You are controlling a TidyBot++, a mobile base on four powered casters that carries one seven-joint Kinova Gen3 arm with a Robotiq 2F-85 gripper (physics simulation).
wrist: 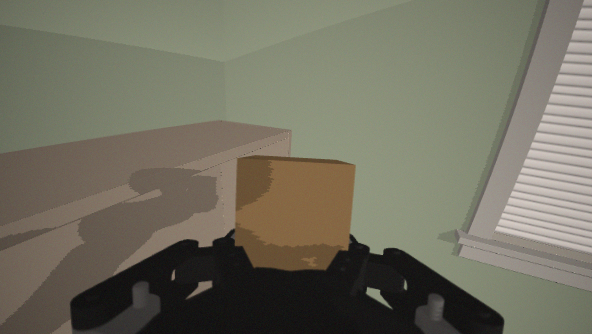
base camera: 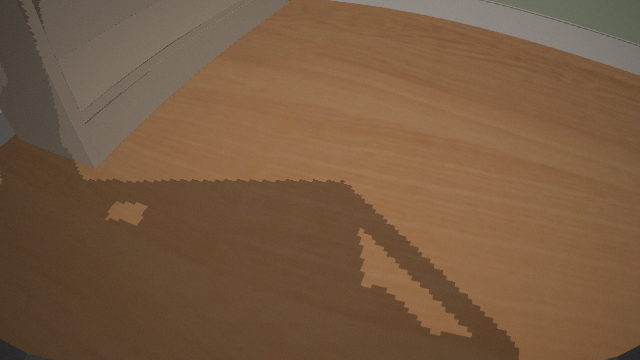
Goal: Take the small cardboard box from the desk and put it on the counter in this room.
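Observation:
The small cardboard box (wrist: 295,205) is a tan block held upright between the fingers in the middle of the wrist view. My gripper (wrist: 291,237) is shut on it, one finger on each side; the box's lower end is hidden by the gripper. A pale beige cabinet-like unit with a flat top (wrist: 190,142) stands beyond the box to the left in the wrist view, with the arm's shadow across its top edge and front. Its base (base camera: 130,110) shows at the upper left of the base view. Whether this unit is the counter, I cannot tell. The desk is not identifiable in either view.
Green walls (wrist: 360,100) meet in a corner behind the unit. A window with white blinds (wrist: 555,170) and a protruding sill (wrist: 525,265) is on the right. In the base view, wood floor (base camera: 400,150) bears the robot's shadow, and a white baseboard (base camera: 475,27) runs along the wall.

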